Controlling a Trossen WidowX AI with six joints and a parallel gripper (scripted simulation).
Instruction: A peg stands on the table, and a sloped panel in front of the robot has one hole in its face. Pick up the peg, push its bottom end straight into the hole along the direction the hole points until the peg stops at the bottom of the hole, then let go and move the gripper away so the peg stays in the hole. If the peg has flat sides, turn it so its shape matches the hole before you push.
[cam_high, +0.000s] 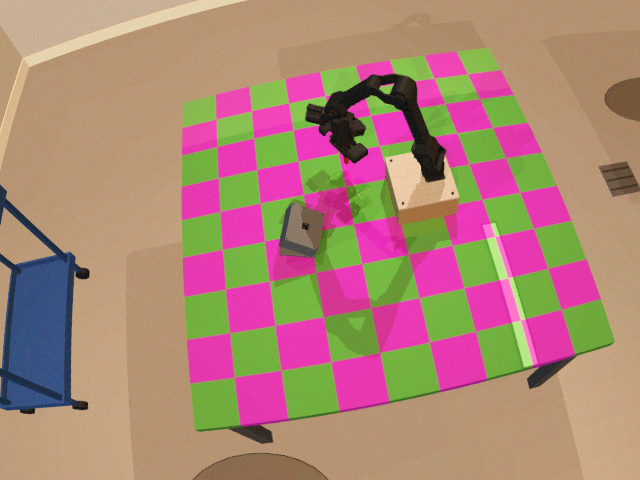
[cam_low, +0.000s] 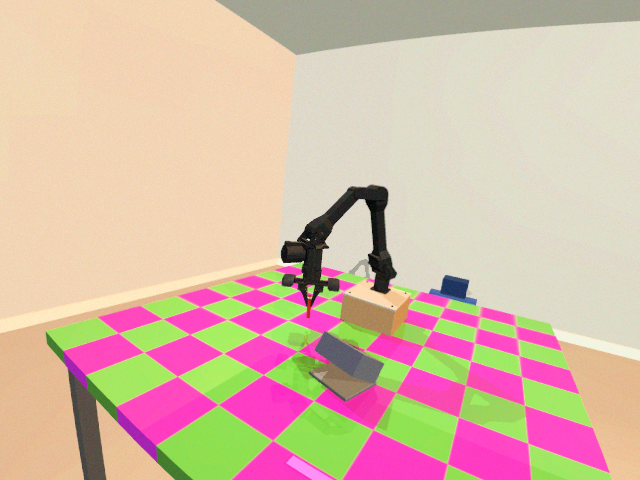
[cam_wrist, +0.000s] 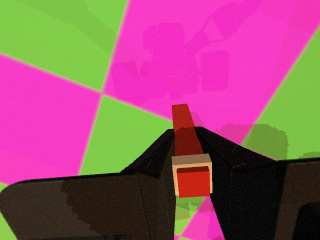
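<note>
My gripper tip is now 18 cm short of the grey sloped panel, 24 cm to the right of it and 1 cm above it. From my gripper tip the other things lie so: red square peg: 2 cm above.
</note>
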